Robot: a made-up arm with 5 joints.
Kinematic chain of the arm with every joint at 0, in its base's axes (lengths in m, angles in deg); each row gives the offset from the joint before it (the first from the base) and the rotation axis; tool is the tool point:
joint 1: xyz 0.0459 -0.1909 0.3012 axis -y
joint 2: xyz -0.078 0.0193 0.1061 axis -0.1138 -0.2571 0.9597
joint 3: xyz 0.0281 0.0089 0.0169 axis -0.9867 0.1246 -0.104
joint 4: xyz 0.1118 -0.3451 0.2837 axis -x
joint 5: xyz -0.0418 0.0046 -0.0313 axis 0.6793 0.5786 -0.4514
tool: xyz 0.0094 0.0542 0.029
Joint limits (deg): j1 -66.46..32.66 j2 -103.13..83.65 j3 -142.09..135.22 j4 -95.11..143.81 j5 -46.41..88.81
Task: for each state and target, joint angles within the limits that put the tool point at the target. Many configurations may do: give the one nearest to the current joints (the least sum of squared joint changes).
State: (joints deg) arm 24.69 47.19 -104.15 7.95 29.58
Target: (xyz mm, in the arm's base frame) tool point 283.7 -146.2 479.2
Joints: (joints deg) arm 32.66 68.95 -79.46 20.09 -12.06
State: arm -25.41 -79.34 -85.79 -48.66 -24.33
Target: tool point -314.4 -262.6 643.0
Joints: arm -41.07 -91.86 -66.90 -53.29 -22.65
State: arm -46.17 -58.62 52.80 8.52 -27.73
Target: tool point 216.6 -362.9 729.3
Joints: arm -20.36 -54.67 39.63 2.24 -22.05
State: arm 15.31 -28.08 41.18 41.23 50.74
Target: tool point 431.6 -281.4 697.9
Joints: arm -31.94 -20.67 49.58 44.90 81.86
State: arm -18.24 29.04 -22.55 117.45 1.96
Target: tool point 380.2 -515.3 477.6
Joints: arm -38.71 23.00 -8.52 137.81 -9.72
